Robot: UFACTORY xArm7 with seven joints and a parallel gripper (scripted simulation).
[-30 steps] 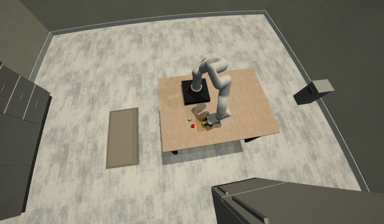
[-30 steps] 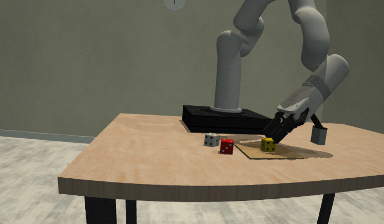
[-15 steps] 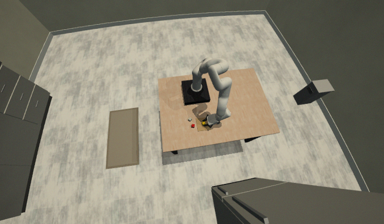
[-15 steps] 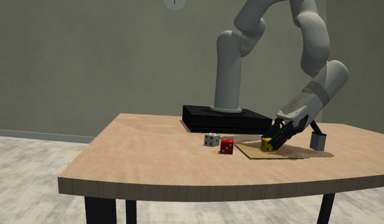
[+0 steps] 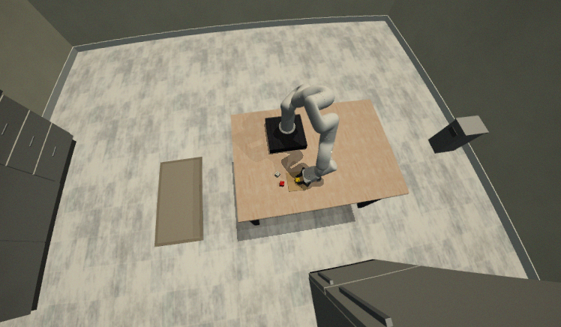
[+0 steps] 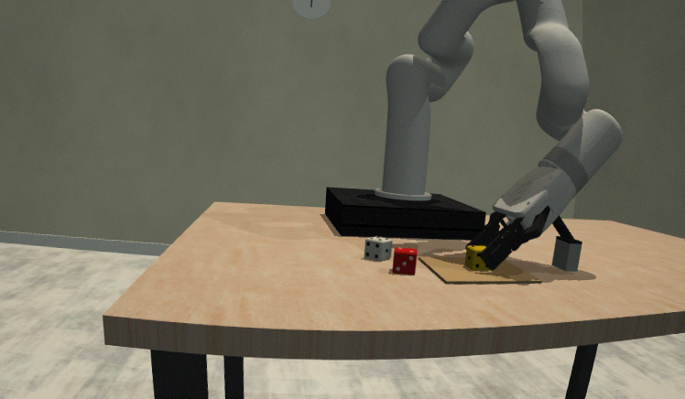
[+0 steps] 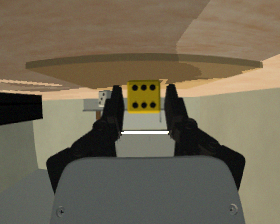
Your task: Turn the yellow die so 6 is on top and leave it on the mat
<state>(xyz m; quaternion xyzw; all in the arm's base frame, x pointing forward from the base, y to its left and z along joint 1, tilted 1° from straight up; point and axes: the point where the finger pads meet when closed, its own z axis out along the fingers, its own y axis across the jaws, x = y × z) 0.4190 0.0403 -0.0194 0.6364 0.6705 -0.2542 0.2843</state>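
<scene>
Right now the yellow die is 10 mm to the right of my hand and 10 mm below it. Also, from my hand: white die (150 mm to the right, 60 mm behind, 20 mm below); then red die (120 mm to the right, 20 mm below, 10 mm ahead); then tan mat (30 mm below, 10 mm to the right).
</scene>
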